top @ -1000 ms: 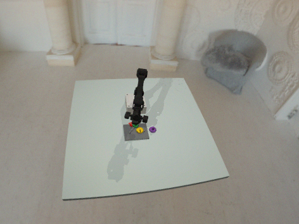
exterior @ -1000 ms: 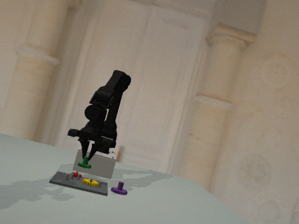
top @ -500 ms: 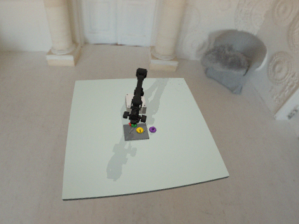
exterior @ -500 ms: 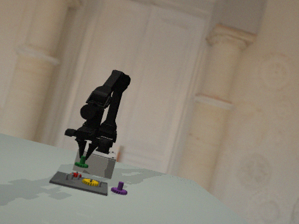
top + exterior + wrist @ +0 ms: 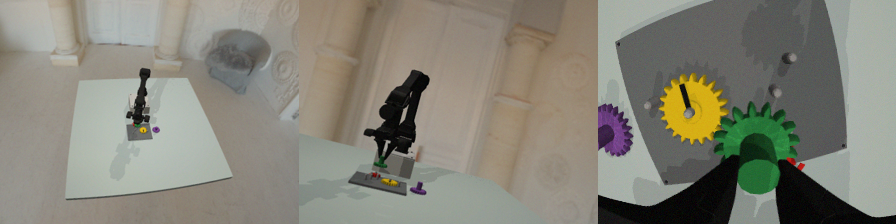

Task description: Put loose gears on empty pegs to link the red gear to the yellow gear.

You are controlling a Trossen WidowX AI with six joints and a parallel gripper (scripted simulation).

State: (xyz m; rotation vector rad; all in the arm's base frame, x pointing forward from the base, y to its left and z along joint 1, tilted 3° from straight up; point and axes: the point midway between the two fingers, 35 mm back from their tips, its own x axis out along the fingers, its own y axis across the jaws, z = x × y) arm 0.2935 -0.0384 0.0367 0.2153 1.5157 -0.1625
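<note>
The red gear is 7 cm below my gripper tip, 4 cm behind it and 2 cm to the right of it. The rest, counted from my gripper tip: green gear 1 cm below; yellow gear 7 cm below, 5 cm to the left, 1 cm ahead; purple gear 17 cm to the left, 7 cm below.
</note>
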